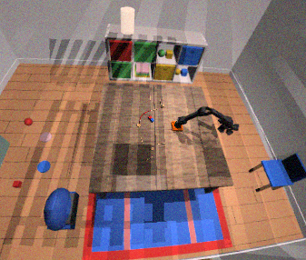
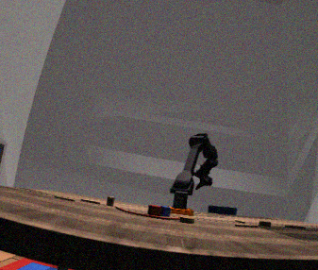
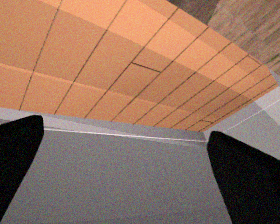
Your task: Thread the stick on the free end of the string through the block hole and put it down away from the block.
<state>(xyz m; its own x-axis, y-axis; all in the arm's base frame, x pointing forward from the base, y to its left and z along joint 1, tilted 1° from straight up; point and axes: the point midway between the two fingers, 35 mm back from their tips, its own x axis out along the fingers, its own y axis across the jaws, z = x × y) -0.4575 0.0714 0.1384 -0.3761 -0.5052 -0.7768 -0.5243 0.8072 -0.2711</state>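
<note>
Now: gripper tip 770 mm short of the red block, 130 mm to the left of it and 130 mm above it. Also, from my gripper tip: tan wooden cylinder: 620 mm ahead, 310 mm to the right, 130 mm below; then blue block: 750 mm ahead, 130 mm below, 100 mm to the right; then thin pale wooden stick: 740 mm ahead, 250 mm to the right, 140 mm below.
</note>
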